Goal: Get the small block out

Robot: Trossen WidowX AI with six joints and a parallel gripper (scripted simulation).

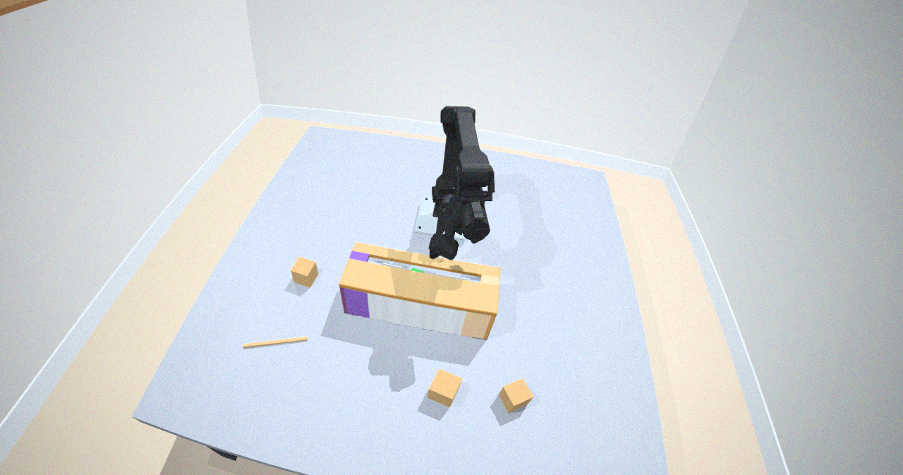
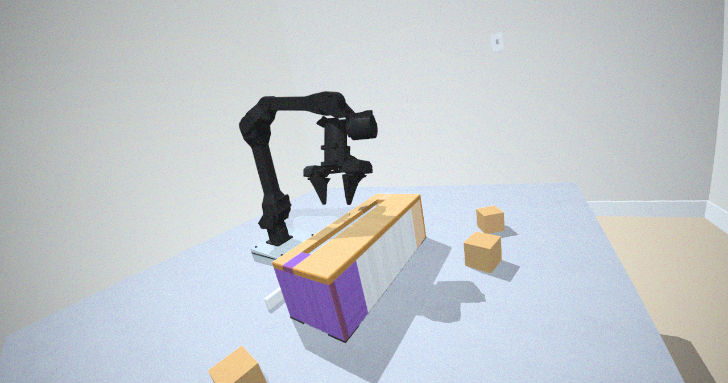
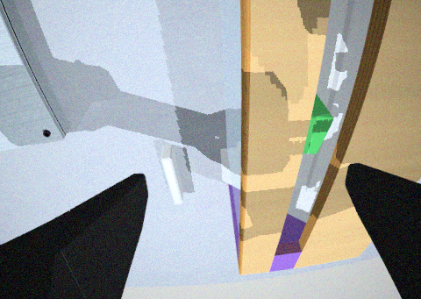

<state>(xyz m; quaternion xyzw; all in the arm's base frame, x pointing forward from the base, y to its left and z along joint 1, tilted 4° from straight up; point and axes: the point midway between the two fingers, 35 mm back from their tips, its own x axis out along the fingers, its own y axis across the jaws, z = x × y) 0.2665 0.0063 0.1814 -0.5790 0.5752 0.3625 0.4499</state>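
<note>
Right now the green block is 5 cm ahead of my gripper tip, 4 cm to the right of it and 8 cm below it. Round my gripper tip: tan stick (27 cm ahead, 37 cm to the right, 16 cm below).
</note>
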